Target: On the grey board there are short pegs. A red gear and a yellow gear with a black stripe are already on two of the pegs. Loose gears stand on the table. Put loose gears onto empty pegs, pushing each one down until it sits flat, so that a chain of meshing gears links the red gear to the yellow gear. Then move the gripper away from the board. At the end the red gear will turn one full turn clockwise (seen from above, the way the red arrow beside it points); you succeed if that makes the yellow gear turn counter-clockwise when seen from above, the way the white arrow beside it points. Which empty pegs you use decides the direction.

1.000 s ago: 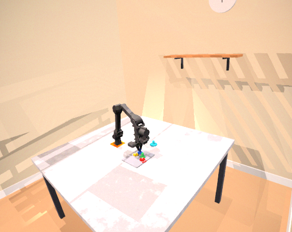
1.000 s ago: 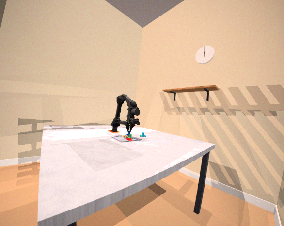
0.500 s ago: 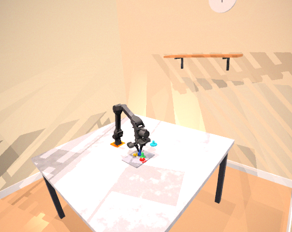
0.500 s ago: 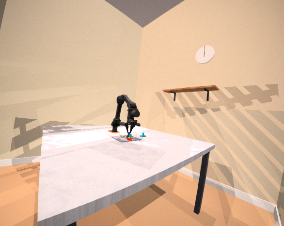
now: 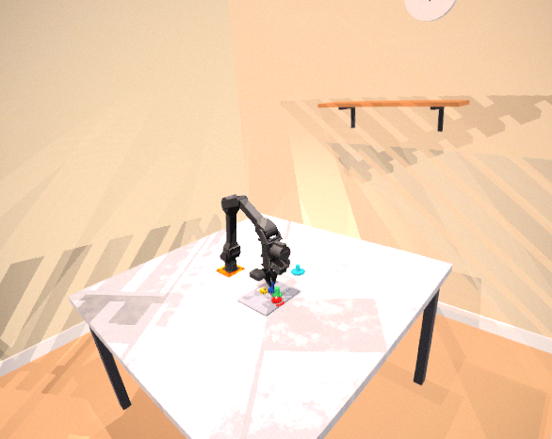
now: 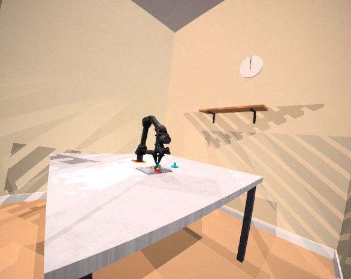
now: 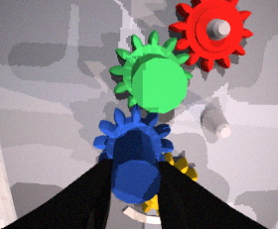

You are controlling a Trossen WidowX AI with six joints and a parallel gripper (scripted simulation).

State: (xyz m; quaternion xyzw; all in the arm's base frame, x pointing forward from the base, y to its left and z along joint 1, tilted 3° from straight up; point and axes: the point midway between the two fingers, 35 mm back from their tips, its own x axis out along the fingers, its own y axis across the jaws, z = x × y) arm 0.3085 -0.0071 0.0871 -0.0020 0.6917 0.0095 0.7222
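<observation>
Now: gripper tip 40 mm short of the green gear, 20 mm above it and 10 mm to the left of it. From my gripper tip the other things lie so: yellow gear (30 mm below, 30 mm behind, 20 mm to the right); small blue gear (10 mm below); red gear (60 mm ahead, 30 mm to the right, 30 mm below).
</observation>
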